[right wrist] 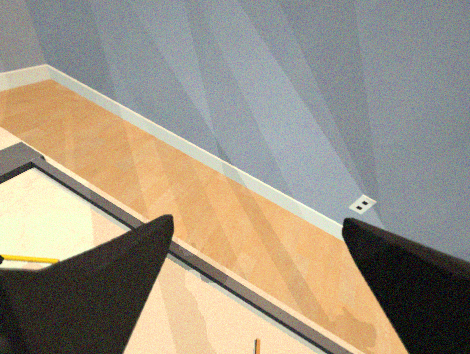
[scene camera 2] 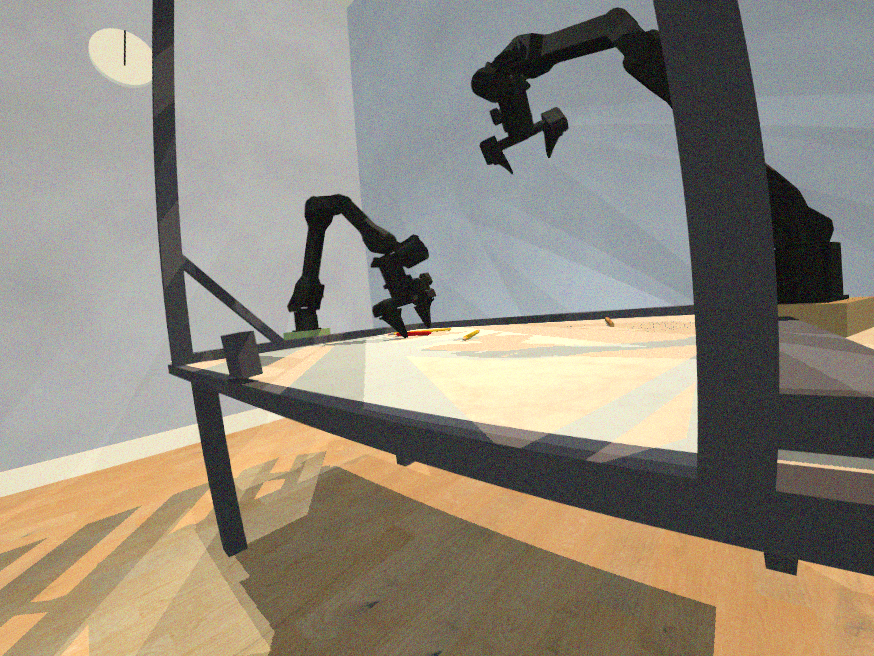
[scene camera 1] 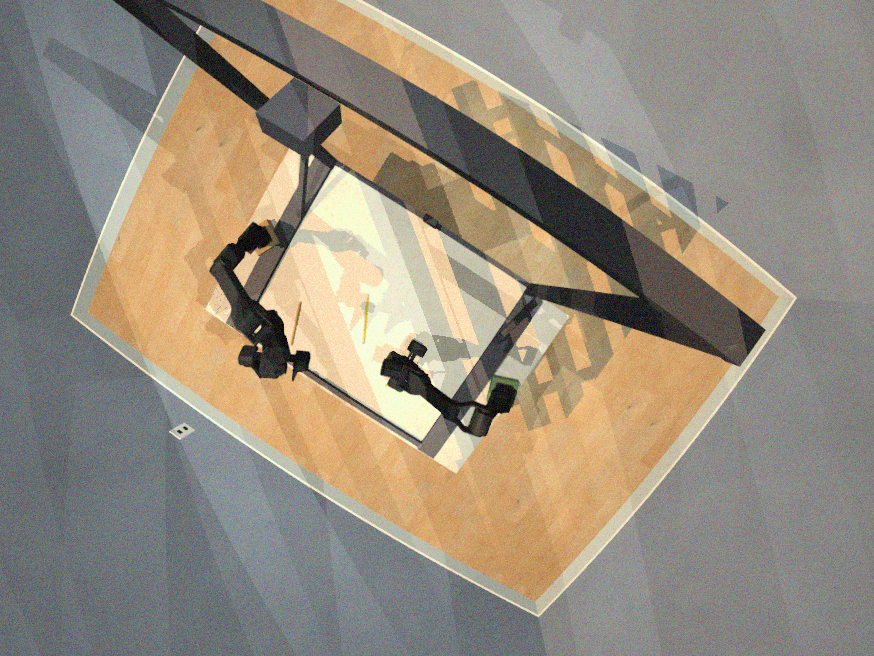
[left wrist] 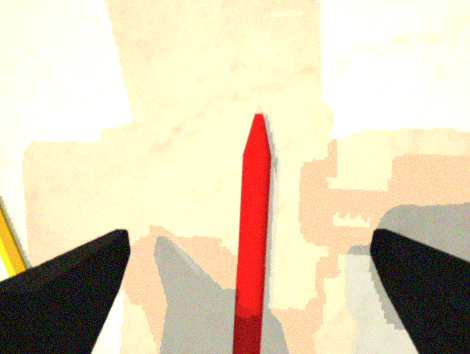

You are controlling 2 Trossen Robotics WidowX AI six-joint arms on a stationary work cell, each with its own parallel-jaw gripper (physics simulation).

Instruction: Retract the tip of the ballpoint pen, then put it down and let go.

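Frame: origin at the left arm's base, x right, y down, z ahead, level; millimetres.
Where they show: left gripper, fingertip midpoint: [scene camera 2: 418,332] [left wrist: 251,241]; right gripper, fingertip midpoint: [right wrist: 257,224] [scene camera 2: 530,165] [scene camera 1: 277,378]; left arm's base, link origin: [scene camera 2: 306,330] [scene camera 1: 503,392]; right arm's base, link origin: [scene camera 2: 803,301] [scene camera 1: 261,237].
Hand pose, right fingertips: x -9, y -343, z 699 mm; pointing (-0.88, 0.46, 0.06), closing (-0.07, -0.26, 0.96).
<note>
Each offset is from my right fingertips to the centre of the thing. "pt": to the spot under its first point.
The red ballpoint pen {dz -330, dx +28, dy +377 mm} [scene camera 2: 422,333] [left wrist: 254,215] lies flat on the table top. In the left wrist view a small pale tip shows beyond its tapered end, and a darker red part is at the lower edge. It cannot be made out in scene camera 1, near the left gripper. My left gripper [scene camera 1: 407,365] [scene camera 2: 416,329] [left wrist: 251,241] is open, low over the pen, with its fingers apart on either side of the pen and nothing held. My right gripper [scene camera 1: 273,363] [scene camera 2: 530,163] [right wrist: 257,224] is open and empty, high above the table near its edge.
A yellow stick {dz -141, dx +161, dy +378 mm} [scene camera 1: 365,319] [scene camera 2: 470,334] [right wrist: 37,259] and an orange-brown stick {dz +130, dx +84, dy +378 mm} [scene camera 1: 296,322] [scene camera 2: 608,321] [right wrist: 257,346] lie on the table. Another yellow stick {pt dz -288, dx -68, dy +377 mm} [scene camera 2: 441,329] lies behind the red pen. A yellow stick {pt dz -289, dx -68, dy +376 mm} [left wrist: 11,250] shows beside the left finger in the left wrist view.
</note>
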